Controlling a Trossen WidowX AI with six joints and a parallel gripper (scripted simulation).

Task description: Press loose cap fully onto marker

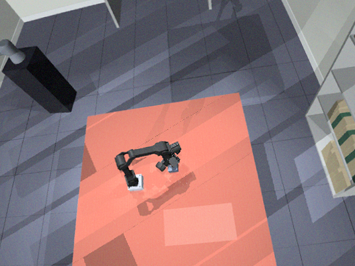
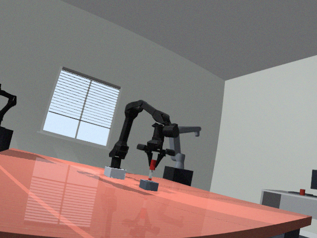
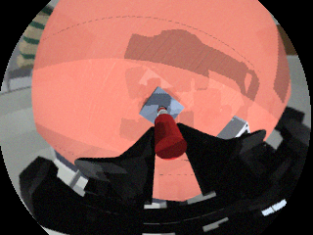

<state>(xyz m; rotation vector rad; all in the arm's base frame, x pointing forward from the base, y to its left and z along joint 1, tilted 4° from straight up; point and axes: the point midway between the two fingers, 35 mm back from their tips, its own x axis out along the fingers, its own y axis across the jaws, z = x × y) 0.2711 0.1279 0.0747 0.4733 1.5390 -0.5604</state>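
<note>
The grey holder block lies 9 cm below my gripper tip. Also, from my gripper tip: red marker cap (1 cm above).
</note>
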